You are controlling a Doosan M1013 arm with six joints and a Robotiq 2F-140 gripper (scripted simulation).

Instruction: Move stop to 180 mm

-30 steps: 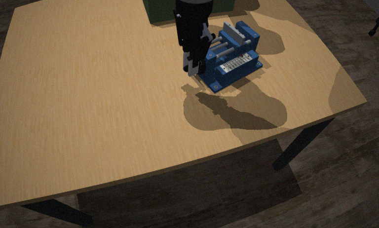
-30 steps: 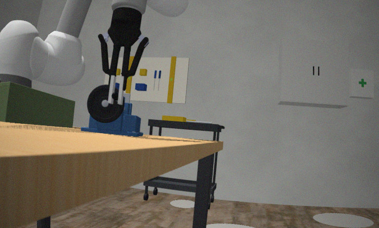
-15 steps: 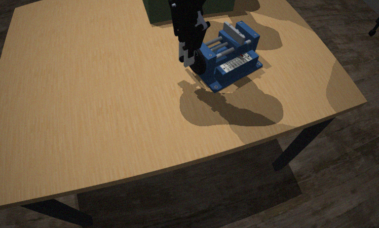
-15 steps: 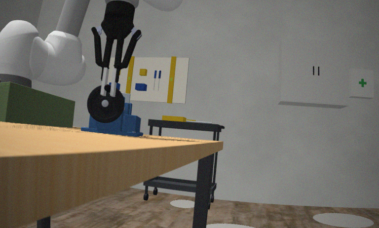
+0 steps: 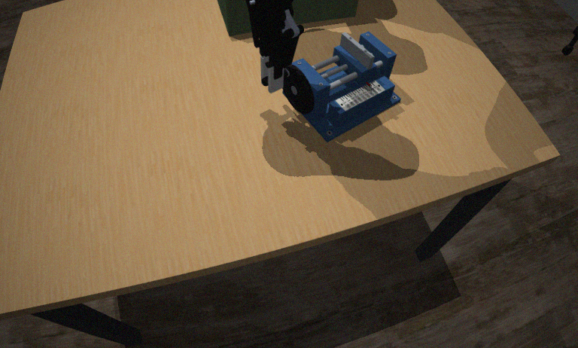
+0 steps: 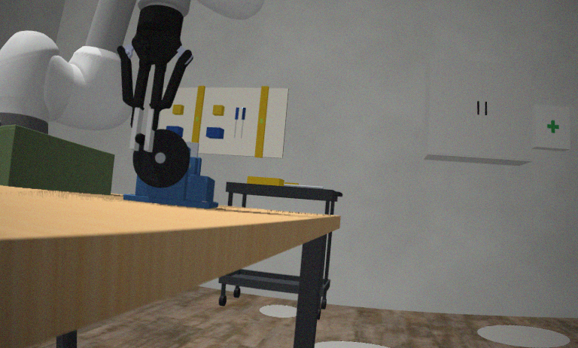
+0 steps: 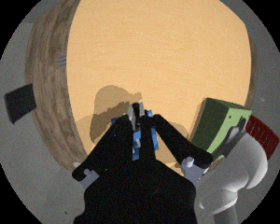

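My gripper is now 20 mm to the right of the handwheel and 20 mm above it. The rest, counted from my hand: stop plate: 180 mm to the left, 20 mm below.
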